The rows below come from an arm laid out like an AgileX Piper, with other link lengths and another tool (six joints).
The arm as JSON. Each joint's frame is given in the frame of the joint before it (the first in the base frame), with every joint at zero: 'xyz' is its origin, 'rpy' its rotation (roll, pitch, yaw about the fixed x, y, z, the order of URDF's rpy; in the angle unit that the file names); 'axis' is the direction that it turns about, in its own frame. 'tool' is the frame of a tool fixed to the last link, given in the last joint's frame.
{
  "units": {
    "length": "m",
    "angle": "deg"
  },
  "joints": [
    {
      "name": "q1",
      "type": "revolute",
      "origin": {
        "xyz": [
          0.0,
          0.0,
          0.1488
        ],
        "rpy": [
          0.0,
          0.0,
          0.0
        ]
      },
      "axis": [
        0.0,
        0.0,
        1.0
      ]
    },
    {
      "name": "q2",
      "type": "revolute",
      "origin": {
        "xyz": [
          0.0,
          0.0,
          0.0
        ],
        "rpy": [
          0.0,
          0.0,
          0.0
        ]
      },
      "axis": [
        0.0,
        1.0,
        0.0
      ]
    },
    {
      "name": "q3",
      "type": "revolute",
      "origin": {
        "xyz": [
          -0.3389,
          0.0,
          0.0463
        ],
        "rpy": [
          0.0,
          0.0,
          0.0
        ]
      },
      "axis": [
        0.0,
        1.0,
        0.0
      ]
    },
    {
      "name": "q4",
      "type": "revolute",
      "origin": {
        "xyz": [
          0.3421,
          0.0,
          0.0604
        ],
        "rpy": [
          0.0,
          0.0,
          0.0
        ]
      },
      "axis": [
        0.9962,
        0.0,
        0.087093
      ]
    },
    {
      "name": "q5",
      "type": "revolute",
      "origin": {
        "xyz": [
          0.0,
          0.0,
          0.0
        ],
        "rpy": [
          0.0,
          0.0,
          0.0
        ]
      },
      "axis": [
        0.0,
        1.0,
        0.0
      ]
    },
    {
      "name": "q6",
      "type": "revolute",
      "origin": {
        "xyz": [
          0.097,
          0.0,
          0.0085
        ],
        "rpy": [
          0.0,
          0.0,
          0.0
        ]
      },
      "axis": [
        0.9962,
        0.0,
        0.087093
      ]
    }
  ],
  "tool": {
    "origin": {
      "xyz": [
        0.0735,
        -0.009,
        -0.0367
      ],
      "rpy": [
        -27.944,
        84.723,
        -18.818
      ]
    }
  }
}
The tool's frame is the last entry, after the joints.
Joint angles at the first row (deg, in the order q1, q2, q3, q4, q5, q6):
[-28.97 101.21 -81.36 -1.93 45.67 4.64]
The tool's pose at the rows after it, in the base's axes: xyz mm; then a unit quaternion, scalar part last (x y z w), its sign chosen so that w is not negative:
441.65, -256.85, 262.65, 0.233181, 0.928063, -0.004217, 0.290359
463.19, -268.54, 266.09, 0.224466, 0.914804, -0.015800, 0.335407
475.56, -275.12, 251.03, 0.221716, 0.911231, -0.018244, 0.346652
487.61, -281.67, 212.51, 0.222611, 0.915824, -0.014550, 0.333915
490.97, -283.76, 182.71, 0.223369, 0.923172, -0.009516, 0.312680
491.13, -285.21, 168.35, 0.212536, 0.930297, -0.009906, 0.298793
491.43, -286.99, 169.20, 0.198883, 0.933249, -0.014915, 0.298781
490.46, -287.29, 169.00, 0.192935, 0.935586, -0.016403, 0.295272
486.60, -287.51, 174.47, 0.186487, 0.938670, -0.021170, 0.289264
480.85, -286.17, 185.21, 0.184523, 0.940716, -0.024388, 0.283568
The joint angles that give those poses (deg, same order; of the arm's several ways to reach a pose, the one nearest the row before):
[-28.97 101.42 -83.95 -2.06 44.83 4.68]
[-28.97 102.95 -85.56 -2.11 39.27 4.68]
[-28.97 105.09 -85.69 -2.11 35.85 4.68]
[-28.97 109.41 -85.69 -2.14 33.14 4.63]
[-28.97 112.48 -85.69 -2.14 32.67 4.32]
[-28.97 113.95 -85.69 -2.14 32.67 2.74]
[-28.97 113.94 -85.74 -2.25 32.42 1.16]
[-28.97 113.94 -85.74 -2.32 32.71 0.42]
[-28.97 113.30 -85.73 -3.06 33.81 0.00]
[-28.97 112.04 -85.74 -3.68 35.59 0.00]

